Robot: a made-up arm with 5 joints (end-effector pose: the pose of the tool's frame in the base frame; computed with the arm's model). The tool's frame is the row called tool.
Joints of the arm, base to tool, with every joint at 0 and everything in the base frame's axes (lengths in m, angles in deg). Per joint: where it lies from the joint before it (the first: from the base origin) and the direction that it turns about. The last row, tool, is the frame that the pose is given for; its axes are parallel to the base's.
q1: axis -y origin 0 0 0.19
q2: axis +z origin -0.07 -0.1 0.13
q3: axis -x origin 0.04 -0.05 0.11
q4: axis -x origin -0.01 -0.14 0
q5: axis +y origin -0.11 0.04 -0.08
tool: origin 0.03 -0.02 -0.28
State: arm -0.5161 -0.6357 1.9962 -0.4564 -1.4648
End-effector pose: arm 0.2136 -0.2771 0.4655 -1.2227 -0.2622 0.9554
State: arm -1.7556 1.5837 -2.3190 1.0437 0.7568
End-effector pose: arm 0.1419 -0.3548 0.5793 -1.7651 -1.8392 -0.8308
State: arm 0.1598 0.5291 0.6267 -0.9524 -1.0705
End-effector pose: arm 0.1024 -0.0819 0.3589 0.5444 -1.1038 0.3491
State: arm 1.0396 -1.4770 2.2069 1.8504 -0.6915
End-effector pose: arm -0.3715 -0.1986 0.6177 -1.9211 1.7453 0.4857
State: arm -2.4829 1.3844 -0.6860 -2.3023 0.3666
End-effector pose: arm 0.2886 -0.2728 -0.2219 -0.9632 -0.3469 1.4824
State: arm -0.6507 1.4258 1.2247 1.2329 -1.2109
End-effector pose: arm 0.4185 0.0605 0.4693 -0.7496 -1.9886 2.1097
